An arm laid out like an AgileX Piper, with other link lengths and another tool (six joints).
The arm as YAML. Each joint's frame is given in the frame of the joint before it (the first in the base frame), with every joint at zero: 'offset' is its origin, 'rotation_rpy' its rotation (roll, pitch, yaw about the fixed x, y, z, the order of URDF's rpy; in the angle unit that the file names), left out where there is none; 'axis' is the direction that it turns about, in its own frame. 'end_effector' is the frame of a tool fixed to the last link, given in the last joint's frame.
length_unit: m
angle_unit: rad
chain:
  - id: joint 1
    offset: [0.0, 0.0, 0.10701]
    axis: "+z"
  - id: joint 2
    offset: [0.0, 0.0, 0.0]
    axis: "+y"
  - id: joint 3
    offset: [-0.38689, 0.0, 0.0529]
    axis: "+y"
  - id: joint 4
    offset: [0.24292, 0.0, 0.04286]
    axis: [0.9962, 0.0, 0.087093]
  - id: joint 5
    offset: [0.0, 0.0, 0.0]
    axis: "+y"
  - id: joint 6
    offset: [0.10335, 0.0, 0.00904]
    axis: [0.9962, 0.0, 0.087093]
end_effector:
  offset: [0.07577, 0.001, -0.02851]
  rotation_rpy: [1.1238, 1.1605, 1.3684]
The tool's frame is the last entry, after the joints.
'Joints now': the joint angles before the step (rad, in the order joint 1, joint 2, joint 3, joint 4, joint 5, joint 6). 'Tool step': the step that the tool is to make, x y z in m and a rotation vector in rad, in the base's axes. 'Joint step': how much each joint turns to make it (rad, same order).
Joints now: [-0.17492 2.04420 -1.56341 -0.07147 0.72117 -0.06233]
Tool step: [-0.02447 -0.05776 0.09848 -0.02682 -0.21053 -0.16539]
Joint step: [-0.12652 -0.16125 -0.06015 -0.00046 0.01287 0.04556]
